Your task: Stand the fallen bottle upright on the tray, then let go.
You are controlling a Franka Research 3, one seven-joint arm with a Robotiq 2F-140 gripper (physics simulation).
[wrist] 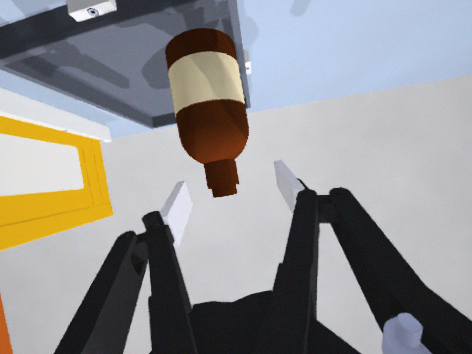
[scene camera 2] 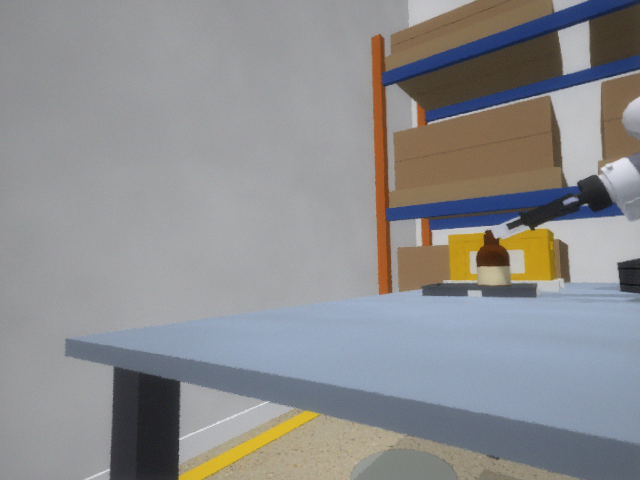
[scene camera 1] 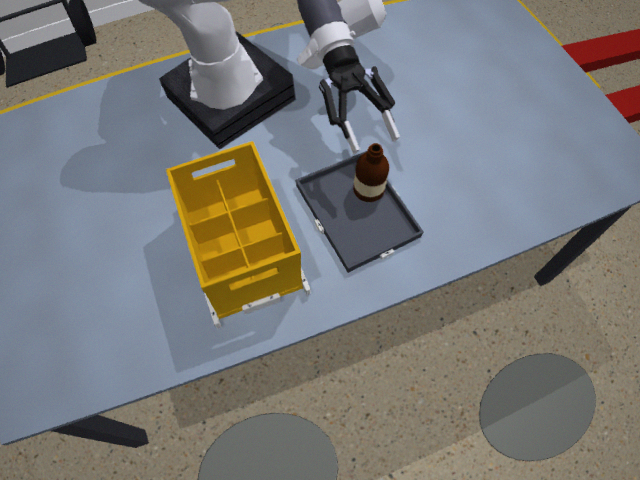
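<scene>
The brown bottle [scene camera 1: 371,175] [scene camera 2: 493,263] [wrist: 210,100] with a cream label stands upright on the dark grey tray [scene camera 1: 361,235] [scene camera 2: 439,290] [wrist: 100,47], near the tray's right edge in the first scene view. My gripper [scene camera 1: 376,137] [scene camera 2: 497,232] [wrist: 231,183] is open, with nothing between its fingers. In the first scene view its fingertips are behind the bottle, on the robot base's side, apart from it. In the second scene view they are at about the height of the bottle's neck. In the wrist view the bottle is beyond the two pale fingertips.
A yellow divided crate [scene camera 1: 232,276] [scene camera 2: 542,258] [wrist: 100,172] stands left of the tray in the first scene view. White brackets sit at the crate and tray edges. The black robot base [scene camera 1: 222,126] is behind the crate. A rack [scene camera 2: 379,165] with cardboard boxes stands beyond the table [scene camera 1: 491,144].
</scene>
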